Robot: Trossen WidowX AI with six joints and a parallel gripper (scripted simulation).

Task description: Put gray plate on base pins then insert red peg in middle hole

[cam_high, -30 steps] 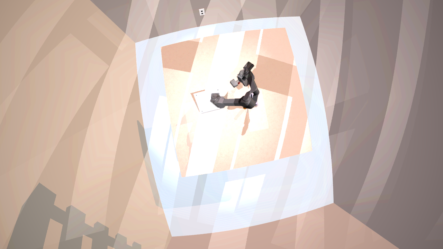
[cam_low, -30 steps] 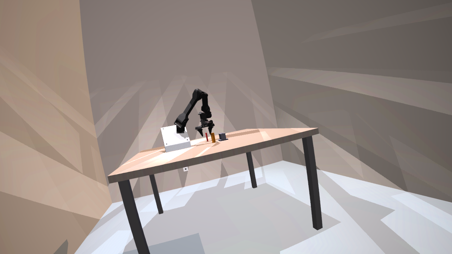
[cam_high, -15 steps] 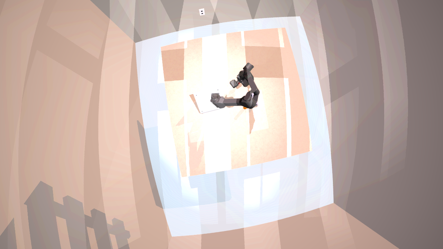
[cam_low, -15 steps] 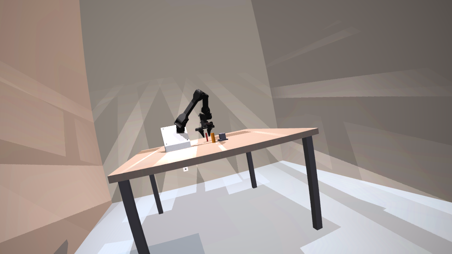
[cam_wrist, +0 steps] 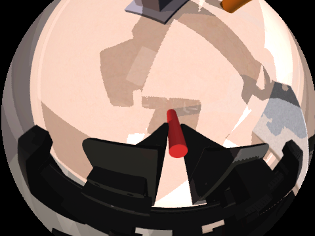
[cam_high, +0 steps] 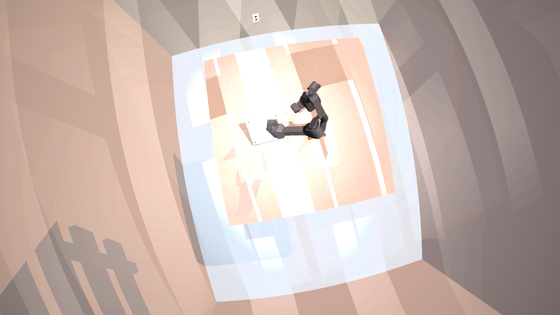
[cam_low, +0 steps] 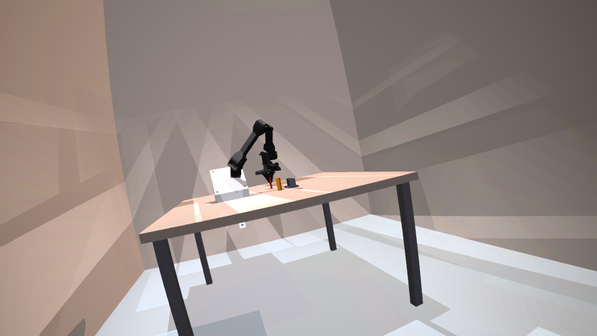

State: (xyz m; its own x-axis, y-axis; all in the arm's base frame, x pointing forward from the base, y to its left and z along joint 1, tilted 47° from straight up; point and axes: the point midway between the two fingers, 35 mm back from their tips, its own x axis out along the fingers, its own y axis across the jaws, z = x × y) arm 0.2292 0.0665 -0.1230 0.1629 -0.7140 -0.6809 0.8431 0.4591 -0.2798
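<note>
Now: the gray plate 12 cm ahead of my gripper tip and 16 cm to the right of it. From my gripper tip the other things lie so: pin base: 12 cm ahead, 16 cm to the right, 3 cm below; then yellow-orange object: 3 cm ahead, 23 cm to the right; then red peg: right at my gripper tip.
</note>
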